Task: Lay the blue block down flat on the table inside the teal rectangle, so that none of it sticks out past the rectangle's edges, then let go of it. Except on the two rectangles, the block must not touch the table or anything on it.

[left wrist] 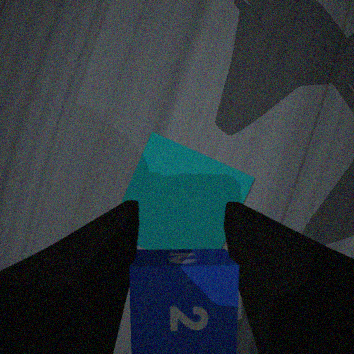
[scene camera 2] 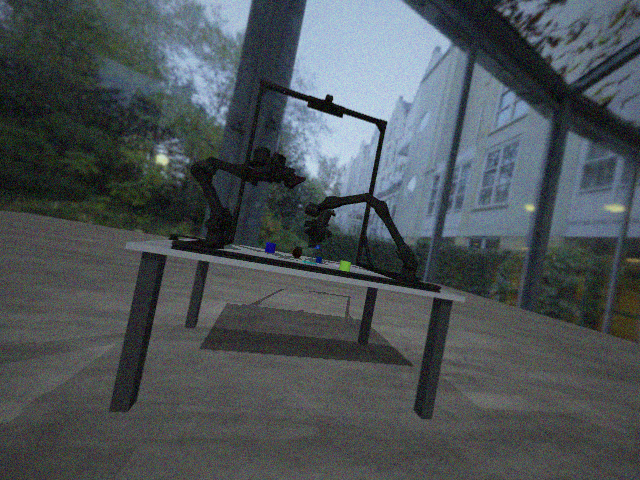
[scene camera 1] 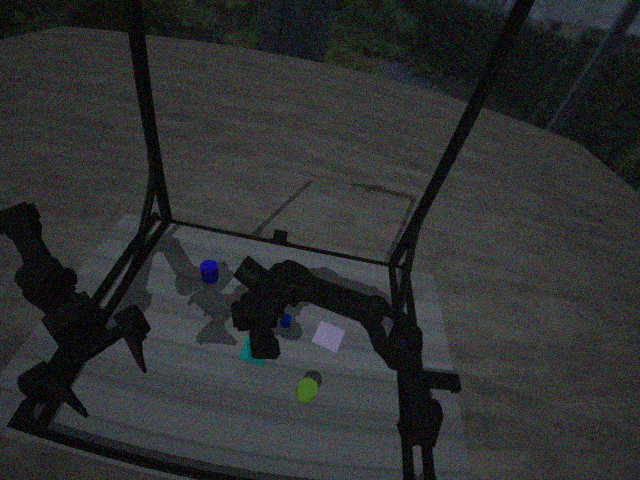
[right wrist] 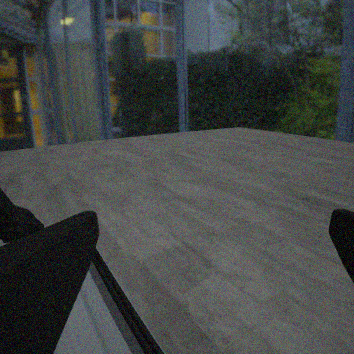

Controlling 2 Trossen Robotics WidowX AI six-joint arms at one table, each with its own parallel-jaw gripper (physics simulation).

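Seen in the pictures: left gripper, between the fingertips: [left wrist: 181, 212] [scene camera 2: 310, 247] [scene camera 1: 251, 338]; right gripper, between the fingertips: [scene camera 2: 300, 175] [scene camera 1: 116, 393] [right wrist: 214, 222]; left arm's base, origin of its link: [scene camera 2: 407, 278] [scene camera 1: 414, 431]; right arm's base, origin of its link: [scene camera 2: 213, 243].
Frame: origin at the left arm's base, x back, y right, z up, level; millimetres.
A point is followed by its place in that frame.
The blue block [scene camera 2: 317, 247] {x -355, y 271, z 63 mm} [left wrist: 184, 310] {x -360, y 287, z 75 mm} carries a white "2" and is held in the air above the table. The teal rectangle [scene camera 1: 246, 353] {x -399, y 278, z -18 mm} [scene camera 2: 309, 261] {x -376, y 284, z -18 mm} [left wrist: 182, 215] {x -369, y 286, z -18 mm} lies on the table, partly covered by the left arm in scene camera 1. My left gripper [left wrist: 181, 212] {x -385, y 285, z 55 mm} is shut on the blue block; in the left wrist view the teal rectangle shows beyond the fingertips, and a gap shows under the block in scene camera 2. The block is hidden behind the arm in scene camera 1. My right gripper [scene camera 1: 115, 392] {x -590, y 83, z 324 mm} [right wrist: 214, 222] {x -590, y 83, z 324 mm} is open and empty, high at the left.
A lavender rectangle [scene camera 1: 328, 336] {x -158, y 307, z -18 mm} lies right of the teal one. A small blue cylinder [scene camera 1: 285, 320] {x -283, y 356, z 12 mm} [scene camera 2: 318, 259] {x -291, y 351, z -1 mm} stands close by. A lime cylinder [scene camera 1: 307, 389] {x -258, y 149, z 25 mm} [scene camera 2: 344, 266] {x -272, y 134, z 2 mm}, a larger blue cylinder [scene camera 1: 209, 271] {x -500, y 525, z 35 mm} [scene camera 2: 270, 248] {x -510, y 520, z 5 mm} and a dark ball [scene camera 2: 297, 252] {x -392, y 414, z 14 mm} are also on the table.
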